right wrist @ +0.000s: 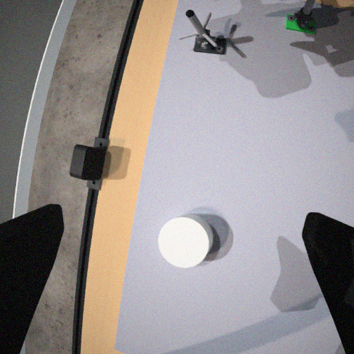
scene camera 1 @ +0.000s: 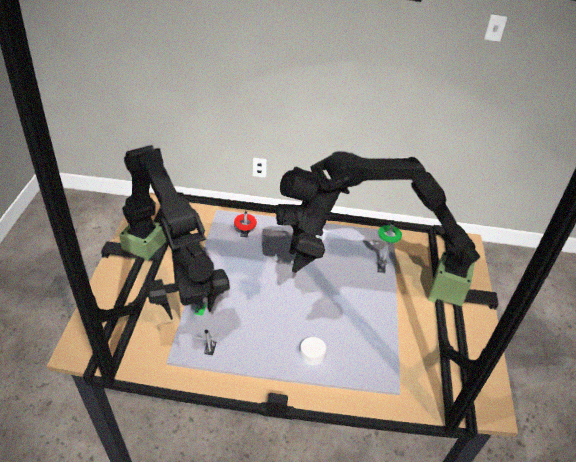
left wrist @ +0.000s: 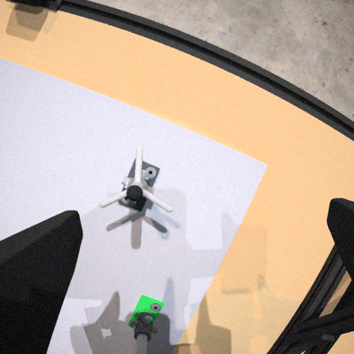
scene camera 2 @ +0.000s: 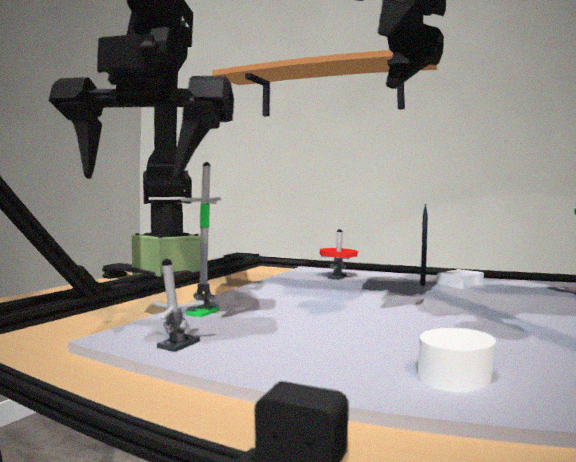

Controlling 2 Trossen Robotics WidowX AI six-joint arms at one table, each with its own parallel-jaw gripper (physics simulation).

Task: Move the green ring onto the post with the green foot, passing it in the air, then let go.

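Pixels of known places: left gripper, fingertip midpoint: [scene camera 1: 190, 315] [scene camera 2: 130, 178]; right gripper, fingertip midpoint: [scene camera 1: 292, 262] [scene camera 2: 387, 63]; left arm's base at its link origin: [scene camera 1: 141, 229] [scene camera 2: 166, 235]; right arm's base at its link origin: [scene camera 1: 456, 267].
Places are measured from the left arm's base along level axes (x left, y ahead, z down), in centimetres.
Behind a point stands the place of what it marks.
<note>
The green ring [scene camera 1: 391, 240] @(z -6.6, x 23.2, y 70.8 cm) is around a post with a dark foot at the right of scene camera 1. The post with the green foot [scene camera 1: 201, 310] @(z 6.8, x -14.2, y 29.0 cm) [scene camera 2: 204, 250] @(z -0.6, x -13.0, y 28.1 cm) [left wrist: 145, 302] [right wrist: 295, 24] stands upright at the left of both scene views and carries no ring. A pale cross-arm crosses it above its middle in scene camera 2. My left gripper [scene camera 1: 190, 313] @(z -9.3, x -27.6, y 34.7 cm) [scene camera 2: 132, 176] @(z -9.3, x -27.6, y 34.7 cm) [left wrist: 208, 218] is open and empty, near this post and above its foot. My right gripper [scene camera 1: 290, 255] @(z -20.7, x -11.0, y 53.2 cm) [scene camera 2: 395, 80] @(z -20.7, x -11.0, y 53.2 cm) [right wrist: 186, 222] is open and empty, high over the back middle of the mat, left of the green ring.
A red ring [scene camera 1: 245, 229] @(z 2.8, x 17.4, y 26.7 cm) [scene camera 2: 338, 253] @(z 2.6, x 17.7, y 27.0 cm) is on a short post at the back. A short grey post [scene camera 1: 209, 345] @(z 3.4, x -25.6, y 38.1 cm) [scene camera 2: 171, 287] @(z 1.3, x -24.7, y 37.5 cm) stands near the front left mat corner. A white cylinder [scene camera 1: 313, 352] @(z 4.0, x -15.4, y 62.8 cm) [scene camera 2: 456, 362] @(z 5.0, x -16.9, y 63.3 cm) [right wrist: 185, 241] stands at the front. A thin dark upright [scene camera 2: 424, 245] @(z 0.6, x 23.3, y 41.1 cm) stands farther back.
</note>
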